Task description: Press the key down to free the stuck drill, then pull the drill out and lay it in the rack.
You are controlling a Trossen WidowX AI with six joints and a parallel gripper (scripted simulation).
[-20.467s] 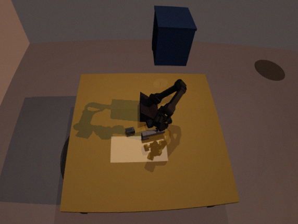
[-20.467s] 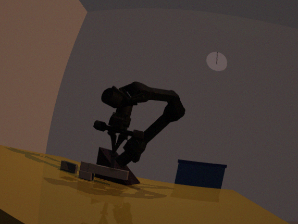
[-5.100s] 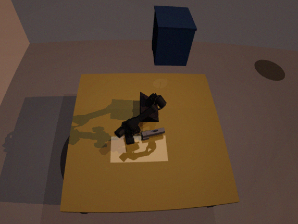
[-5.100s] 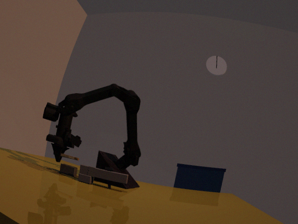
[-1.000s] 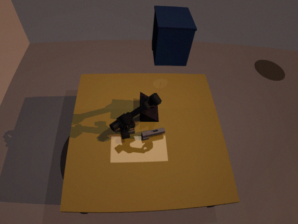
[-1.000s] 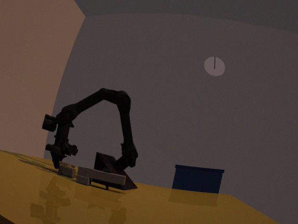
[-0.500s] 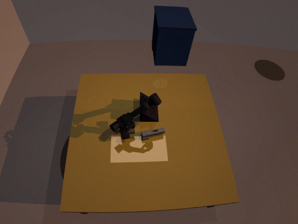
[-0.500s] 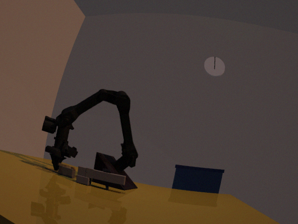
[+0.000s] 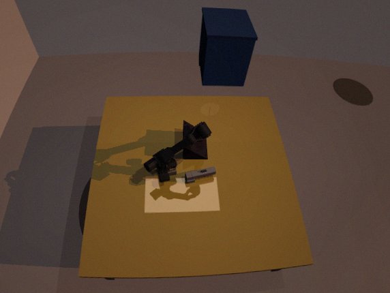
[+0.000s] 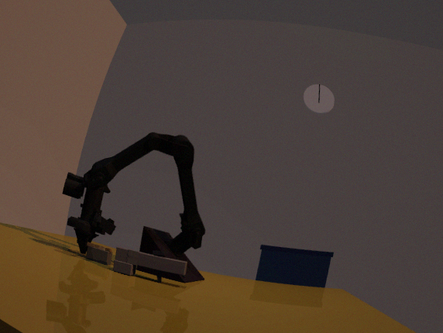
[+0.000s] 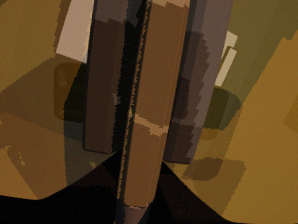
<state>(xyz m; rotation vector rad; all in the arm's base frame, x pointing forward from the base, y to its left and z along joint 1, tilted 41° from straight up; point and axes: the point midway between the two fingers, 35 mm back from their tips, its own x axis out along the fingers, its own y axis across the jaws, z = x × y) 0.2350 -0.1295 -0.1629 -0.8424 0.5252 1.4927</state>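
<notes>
Now: gripper tip 10 mm past the drill stub, 40 mm to the right of it and 30 mm below it. The rest, counted from my gripper tip: grey housing 30 mm ahead, 230 mm to the left, 30 mm above; dark key 30 mm ahead, 260 mm to the left, 40 mm above; dark block 10 mm behind, 50 mm to the left, 10 mm above.
</notes>
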